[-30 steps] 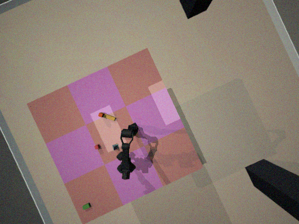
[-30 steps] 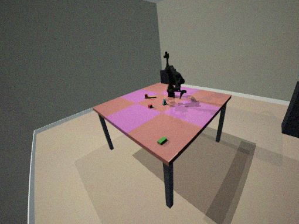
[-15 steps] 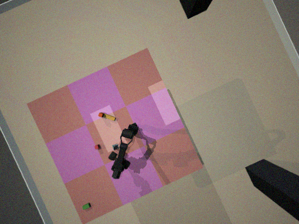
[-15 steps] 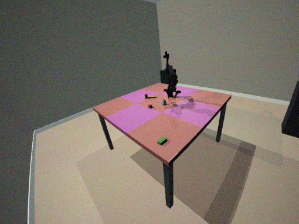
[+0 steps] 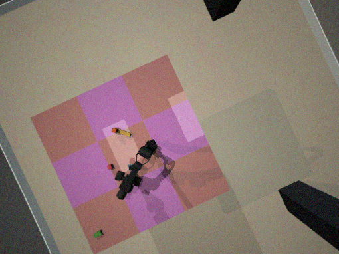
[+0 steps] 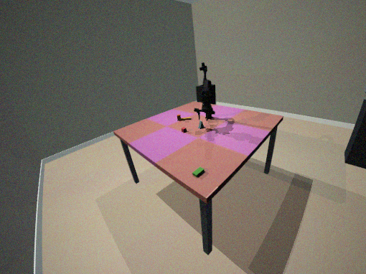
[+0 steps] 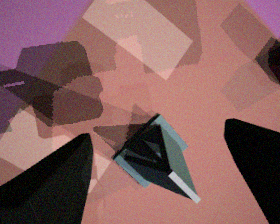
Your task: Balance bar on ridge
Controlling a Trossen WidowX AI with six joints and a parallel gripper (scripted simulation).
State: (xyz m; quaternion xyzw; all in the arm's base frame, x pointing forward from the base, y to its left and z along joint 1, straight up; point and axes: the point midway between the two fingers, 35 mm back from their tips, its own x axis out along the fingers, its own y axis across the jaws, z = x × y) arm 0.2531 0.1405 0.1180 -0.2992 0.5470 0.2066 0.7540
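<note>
My gripper tip is 14 cm short of the red cube, 12 cm to the left of it and 7 cm above it. The rest, counted from my gripper tip: green block: 48 cm ahead, 36 cm to the left, 8 cm below.
</note>
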